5 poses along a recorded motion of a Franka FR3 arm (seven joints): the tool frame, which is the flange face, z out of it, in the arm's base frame.
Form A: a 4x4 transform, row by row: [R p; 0 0 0 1], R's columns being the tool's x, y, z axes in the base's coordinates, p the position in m. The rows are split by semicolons.
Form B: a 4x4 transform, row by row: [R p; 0 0 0 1], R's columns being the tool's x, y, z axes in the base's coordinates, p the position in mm. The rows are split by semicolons. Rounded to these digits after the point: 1 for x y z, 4 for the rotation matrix.
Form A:
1: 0.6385, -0.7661, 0.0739, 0.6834; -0.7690, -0.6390, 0.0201, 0.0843; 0.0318, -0.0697, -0.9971, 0.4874; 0, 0, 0, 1
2: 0.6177, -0.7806, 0.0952, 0.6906; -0.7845, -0.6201, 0.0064, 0.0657; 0.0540, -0.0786, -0.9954, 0.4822; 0, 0, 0, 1
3: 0.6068, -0.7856, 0.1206, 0.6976; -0.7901, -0.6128, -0.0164, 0.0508; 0.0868, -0.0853, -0.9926, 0.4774; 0, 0, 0, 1
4: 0.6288, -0.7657, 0.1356, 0.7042; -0.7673, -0.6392, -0.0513, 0.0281; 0.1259, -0.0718, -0.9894, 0.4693; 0, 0, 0, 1
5: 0.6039, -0.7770, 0.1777, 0.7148; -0.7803, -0.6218, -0.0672, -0.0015; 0.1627, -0.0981, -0.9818, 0.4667; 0, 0, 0, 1
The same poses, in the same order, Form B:
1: 0.6385, -0.7661, 0.0739, 683.4; -0.7690, -0.6390, 0.0201, 84.3; 0.0318, -0.0697, -0.9971, 487.4; 0, 0, 0, 1
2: 0.6177, -0.7806, 0.0952, 690.6; -0.7845, -0.6201, 0.0064, 65.7; 0.0540, -0.0786, -0.9954, 482.2; 0, 0, 0, 1
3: 0.6068, -0.7856, 0.1206, 697.6; -0.7901, -0.6128, -0.0164, 50.8; 0.0868, -0.0853, -0.9926, 477.4; 0, 0, 0, 1
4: 0.6288, -0.7657, 0.1356, 704.2; -0.7673, -0.6392, -0.0513, 28.1; 0.1259, -0.0718, -0.9894, 469.3; 0, 0, 0, 1
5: 0.6039, -0.7770, 0.1777, 714.8; -0.7803, -0.6218, -0.0672, -1.5; 0.1627, -0.0981, -0.9818, 466.7; 0, 0, 0, 1
